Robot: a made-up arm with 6 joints.
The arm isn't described. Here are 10 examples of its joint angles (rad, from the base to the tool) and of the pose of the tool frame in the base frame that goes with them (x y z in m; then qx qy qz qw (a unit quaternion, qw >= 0)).
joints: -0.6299 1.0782 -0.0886 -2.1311 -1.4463 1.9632
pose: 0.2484 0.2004 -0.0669 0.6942 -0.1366 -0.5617 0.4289
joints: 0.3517 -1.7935 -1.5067 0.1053 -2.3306 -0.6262
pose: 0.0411 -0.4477 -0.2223 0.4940 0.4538 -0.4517 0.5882
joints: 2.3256 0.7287 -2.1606 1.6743 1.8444 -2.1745
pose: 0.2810 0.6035 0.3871 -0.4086 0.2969 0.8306 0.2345
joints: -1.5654 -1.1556 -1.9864 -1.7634 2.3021 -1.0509
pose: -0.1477 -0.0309 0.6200 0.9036 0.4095 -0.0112 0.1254
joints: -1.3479 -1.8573 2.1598 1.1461 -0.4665 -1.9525
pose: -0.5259 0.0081 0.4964 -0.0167 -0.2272 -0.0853 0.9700
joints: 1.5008 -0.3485 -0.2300 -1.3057 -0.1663 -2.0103
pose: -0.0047 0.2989 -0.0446 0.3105 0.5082 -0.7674 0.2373
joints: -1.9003 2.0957 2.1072 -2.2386 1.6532 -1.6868
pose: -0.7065 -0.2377 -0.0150 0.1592 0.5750 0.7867 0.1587
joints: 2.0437 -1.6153 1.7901 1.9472 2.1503 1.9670
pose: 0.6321 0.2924 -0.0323 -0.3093 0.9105 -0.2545 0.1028
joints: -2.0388 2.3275 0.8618 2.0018 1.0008 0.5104
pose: -0.2858 -0.6216 0.2039 0.8158 -0.4064 -0.2176 0.3494
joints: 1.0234 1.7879 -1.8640 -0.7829 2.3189 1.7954
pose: 0.4298 0.1299 0.2893 -0.8710 -0.1622 -0.0245 0.4631
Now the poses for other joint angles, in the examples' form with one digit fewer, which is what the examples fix.
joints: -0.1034 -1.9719 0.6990 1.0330 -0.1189 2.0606
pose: -0.448 0.041 0.064 -0.092 -0.499 0.186 0.841
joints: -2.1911 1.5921 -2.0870 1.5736 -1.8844 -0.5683
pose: -0.755 0.291 0.161 0.543 -0.783 -0.163 0.257
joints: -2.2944 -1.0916 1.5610 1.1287 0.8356 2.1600
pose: -0.236 0.422 0.592 -0.393 0.347 0.213 0.824
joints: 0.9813 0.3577 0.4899 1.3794 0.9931 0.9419
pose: 0.313 0.225 0.534 -0.209 -0.481 -0.813 0.252
